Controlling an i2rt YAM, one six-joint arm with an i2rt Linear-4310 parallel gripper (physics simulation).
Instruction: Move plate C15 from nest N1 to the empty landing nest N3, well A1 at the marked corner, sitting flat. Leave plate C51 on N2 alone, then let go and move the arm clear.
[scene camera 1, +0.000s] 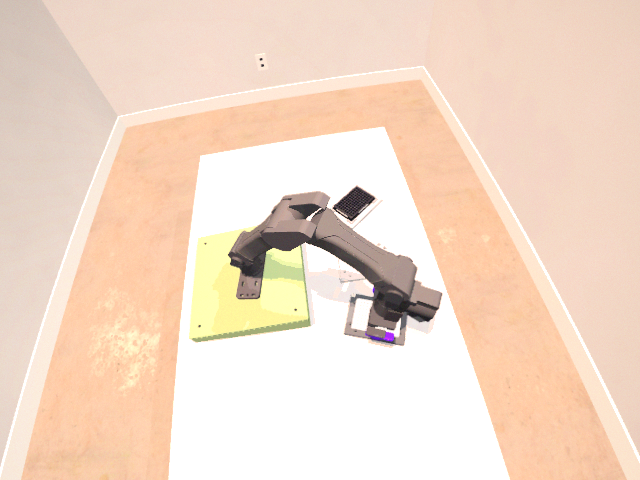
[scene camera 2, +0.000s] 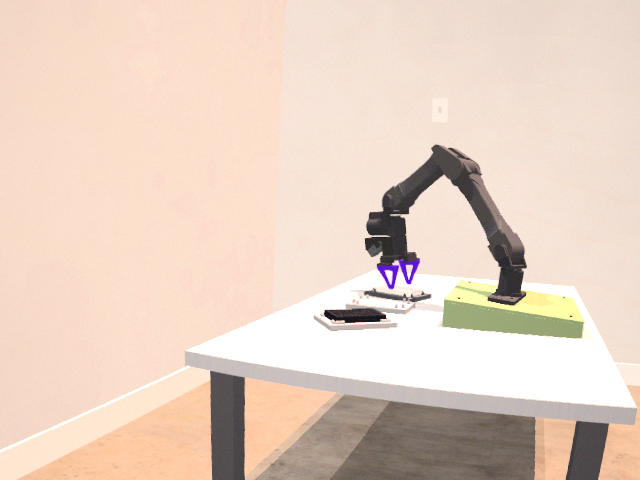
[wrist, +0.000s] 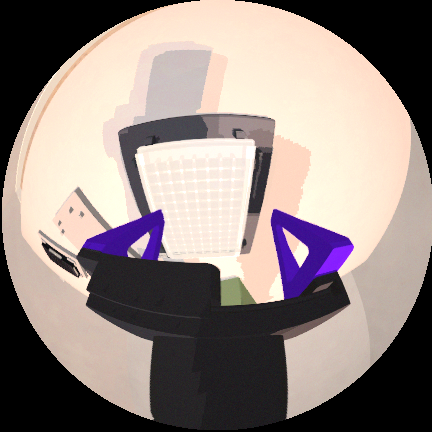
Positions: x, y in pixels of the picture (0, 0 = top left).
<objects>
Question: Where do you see my gripper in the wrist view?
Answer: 217, 214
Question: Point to a black gridded plate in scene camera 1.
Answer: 357, 200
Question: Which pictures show my gripper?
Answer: Scene camera 1, scene camera 2 and the wrist view: all of them.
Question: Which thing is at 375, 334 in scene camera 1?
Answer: My gripper.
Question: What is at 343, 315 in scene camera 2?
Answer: A black gridded plate.
</objects>
